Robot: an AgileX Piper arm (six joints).
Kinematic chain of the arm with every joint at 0, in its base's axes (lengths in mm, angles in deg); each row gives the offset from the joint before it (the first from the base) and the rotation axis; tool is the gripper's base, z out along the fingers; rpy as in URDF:
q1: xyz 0 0 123 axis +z
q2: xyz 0 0 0 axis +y
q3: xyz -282.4 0 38.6 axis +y
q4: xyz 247.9 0 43.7 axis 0.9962 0 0.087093
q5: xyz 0 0 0 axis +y
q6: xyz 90.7 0 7.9 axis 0.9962 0 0.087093
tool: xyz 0 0 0 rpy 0 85 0
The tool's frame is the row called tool.
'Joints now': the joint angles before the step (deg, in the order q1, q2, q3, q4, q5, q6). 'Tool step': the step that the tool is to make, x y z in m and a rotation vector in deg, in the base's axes. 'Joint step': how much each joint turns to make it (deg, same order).
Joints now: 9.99 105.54 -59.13 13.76 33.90 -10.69
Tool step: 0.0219 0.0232 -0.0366 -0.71 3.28 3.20
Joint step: 2.98 9.60 -5.86 0.14 -0.33 -0.39
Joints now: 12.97 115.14 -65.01 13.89 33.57 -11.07
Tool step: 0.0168 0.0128 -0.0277 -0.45 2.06 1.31
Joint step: 1.28 7.07 -5.20 0.00 0.25 0.01
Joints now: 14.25 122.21 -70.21 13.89 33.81 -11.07
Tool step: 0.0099 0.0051 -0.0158 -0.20 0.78 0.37
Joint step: 0.36 3.92 -3.14 0.00 0.02 0.00
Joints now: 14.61 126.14 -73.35 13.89 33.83 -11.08
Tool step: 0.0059 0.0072 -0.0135 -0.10 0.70 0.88
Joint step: 0.75 3.13 -2.44 0.17 0.04 -0.25
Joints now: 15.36 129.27 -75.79 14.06 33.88 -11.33
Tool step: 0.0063 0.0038 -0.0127 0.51 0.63 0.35
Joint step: 0.13 2.93 -2.35 1.23 0.06 -1.16
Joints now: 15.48 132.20 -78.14 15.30 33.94 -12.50
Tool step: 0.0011 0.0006 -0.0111 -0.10 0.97 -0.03
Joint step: 0.01 1.94 -0.85 0.33 -0.10 -0.24
